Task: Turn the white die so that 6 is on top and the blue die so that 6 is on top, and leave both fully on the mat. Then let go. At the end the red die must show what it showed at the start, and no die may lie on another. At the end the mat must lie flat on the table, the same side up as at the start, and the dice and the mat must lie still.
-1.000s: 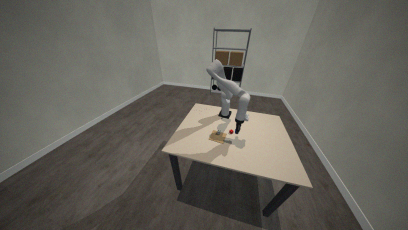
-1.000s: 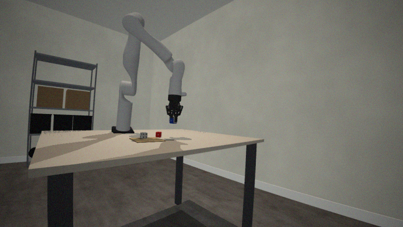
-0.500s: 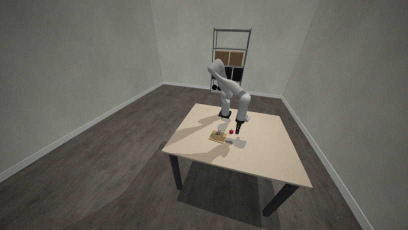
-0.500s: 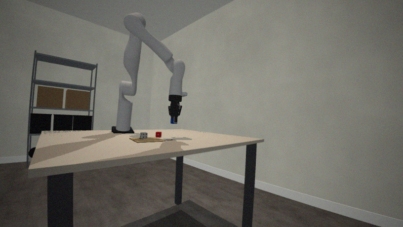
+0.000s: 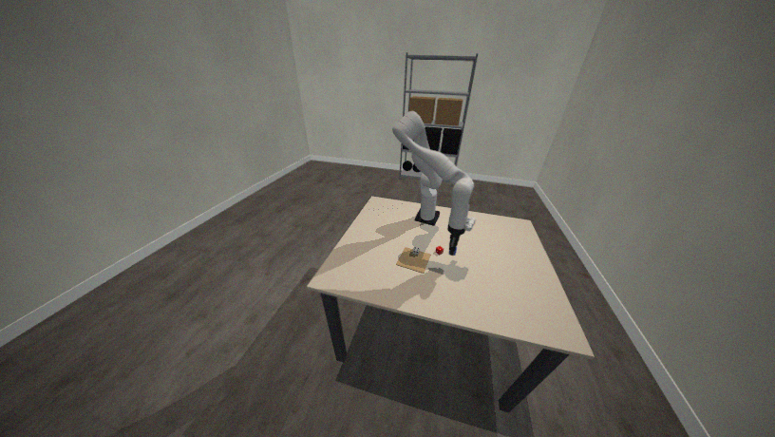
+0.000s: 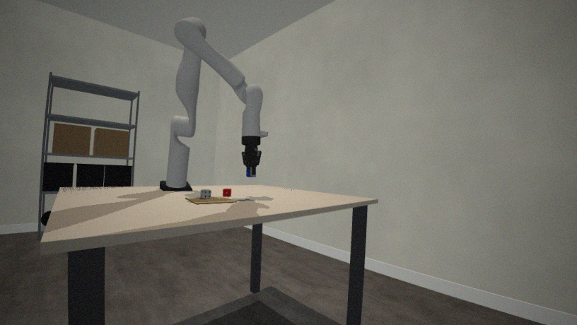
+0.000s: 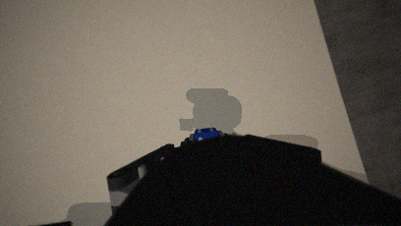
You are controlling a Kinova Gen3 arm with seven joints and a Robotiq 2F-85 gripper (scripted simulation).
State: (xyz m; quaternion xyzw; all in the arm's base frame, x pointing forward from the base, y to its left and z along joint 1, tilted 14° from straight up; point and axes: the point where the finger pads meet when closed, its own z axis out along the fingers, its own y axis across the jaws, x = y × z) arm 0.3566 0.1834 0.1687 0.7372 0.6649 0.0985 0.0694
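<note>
Now: the blue die 1 cm below my hand. The rest, counted from my hand: tan mat 2 cm ahead, 17 cm to the right, 10 cm below; then white die 3 cm behind, 17 cm to the right, 9 cm below; then red die 8 cm behind, 6 cm to the right, 9 cm below.
</note>
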